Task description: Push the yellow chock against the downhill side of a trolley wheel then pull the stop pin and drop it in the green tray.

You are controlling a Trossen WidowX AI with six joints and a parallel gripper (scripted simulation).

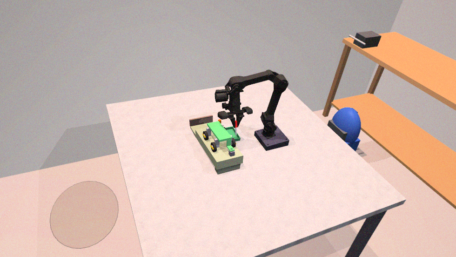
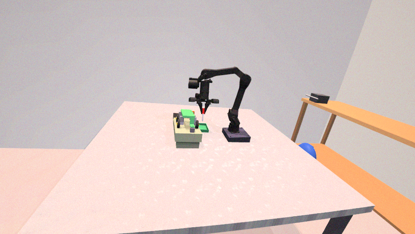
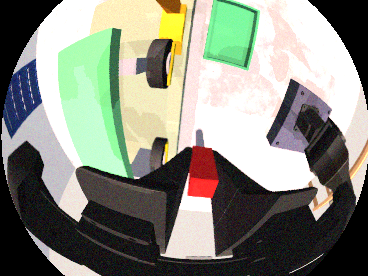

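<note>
Now: the green tray 5 cm behind my gripper tip, 10 cm to the right of it and 16 cm below it. Also, from my gripper tip: red-headed stop pin right at my gripper tip; yellow chock 3 cm ahead, 10 cm to the right, 7 cm below; trolley 10 cm ahead, 1 cm to the right, 4 cm below.
</note>
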